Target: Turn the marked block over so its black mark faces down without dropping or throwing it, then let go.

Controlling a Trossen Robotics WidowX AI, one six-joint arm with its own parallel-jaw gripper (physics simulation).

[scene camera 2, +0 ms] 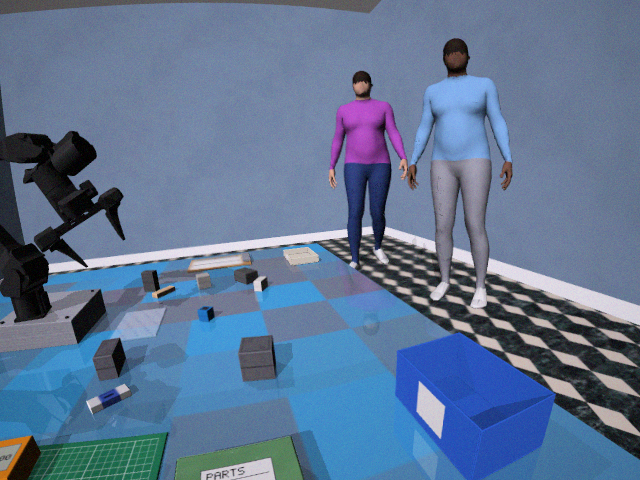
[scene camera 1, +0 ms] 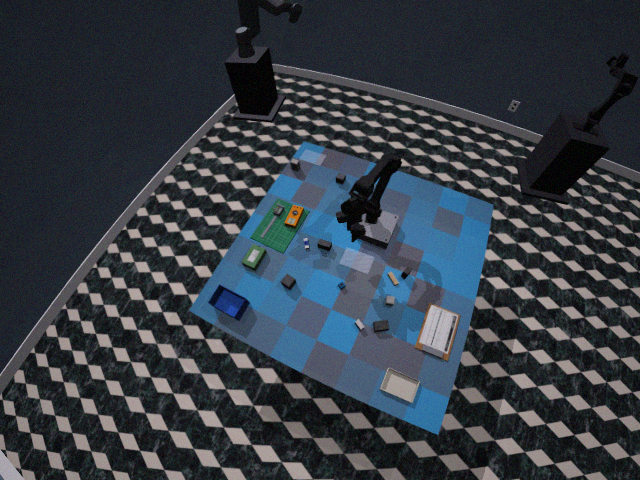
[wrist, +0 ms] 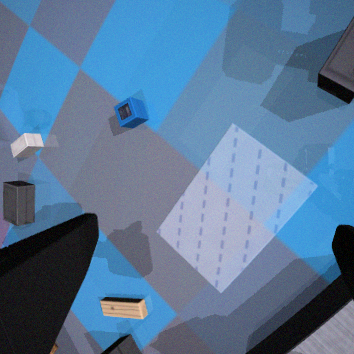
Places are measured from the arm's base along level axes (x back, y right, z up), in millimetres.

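Where they show: gripper, between the fingertips: [scene camera 2: 106,253] [scene camera 1: 350,236] [wrist: 216,231]; arm's base, origin of its link: [scene camera 2: 33,314] [scene camera 1: 371,218].
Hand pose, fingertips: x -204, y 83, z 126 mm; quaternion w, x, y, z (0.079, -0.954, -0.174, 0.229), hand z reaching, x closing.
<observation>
Each offset is from my fingertips to the centre of the thing.
The marked block is a small blue cube {dx -185, dy -3, dz -174 mm} [scene camera 1: 341,285] [scene camera 2: 205,313] [wrist: 131,112] on the blue and grey checkered mat. In the wrist view a dark square mark shows on its upward face. It lies beyond a pale sheet with dashed lines {dx -31, dy -51, dz -185 mm} [scene camera 1: 356,260] [scene camera 2: 139,322] [wrist: 235,210], apart from it. My gripper [scene camera 1: 347,229] [scene camera 2: 104,252] [wrist: 216,231] is open and empty, high above the mat near the arm's base. The cube is well outside the fingers, up and to the left in the wrist view.
Dark blocks [scene camera 1: 324,244] [scene camera 2: 256,357] stand around the cube. A wooden block {dx -91, dy -248, dz -180 mm} [scene camera 1: 393,278] [scene camera 2: 163,291] [wrist: 123,308] and a white block {dx -358, dy -127, dz -172 mm} [scene camera 1: 359,324] [scene camera 2: 260,283] [wrist: 27,145] lie farther off. A blue bin {dx -412, dy +509, dz -150 mm} [scene camera 1: 229,302] [scene camera 2: 439,408] stands at a mat corner. Two people stand beyond the mat.
</observation>
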